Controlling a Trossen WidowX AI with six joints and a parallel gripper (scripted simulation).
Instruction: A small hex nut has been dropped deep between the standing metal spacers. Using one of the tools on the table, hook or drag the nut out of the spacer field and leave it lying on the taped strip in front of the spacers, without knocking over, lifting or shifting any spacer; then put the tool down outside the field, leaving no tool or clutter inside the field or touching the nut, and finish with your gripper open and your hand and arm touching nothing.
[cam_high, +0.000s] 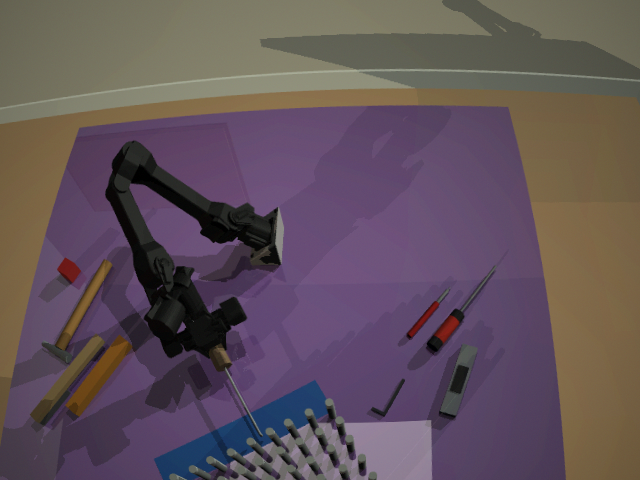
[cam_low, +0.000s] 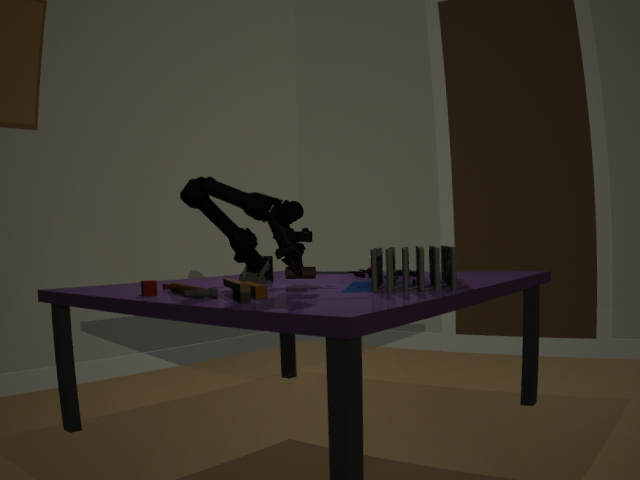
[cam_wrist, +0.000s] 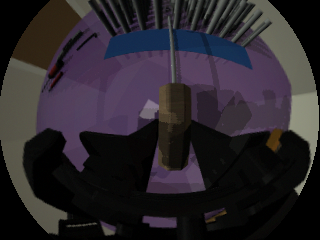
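Now: the blue taped strip 18 cm ahead of my gripper tip, 6 cm to the left of it and 3 cm below it. Also, from my gripper tip: hook tool: 8 cm ahead, 6 cm to the left; red cube: 44 cm to the right, 19 cm behind, 1 cm below; small red tool: 46 cm to the left, 15 cm behind, 3 cm below.
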